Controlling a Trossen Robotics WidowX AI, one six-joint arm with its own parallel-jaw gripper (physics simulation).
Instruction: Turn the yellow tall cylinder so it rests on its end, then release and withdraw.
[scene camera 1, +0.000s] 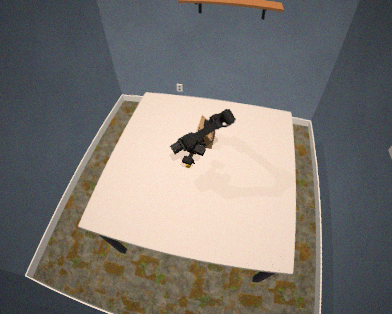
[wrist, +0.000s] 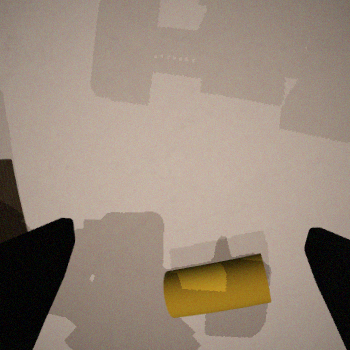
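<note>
Wrist view: a yellow tall cylinder (wrist: 239, 282) and my gripper (wrist: 193, 236) are visible.
</note>
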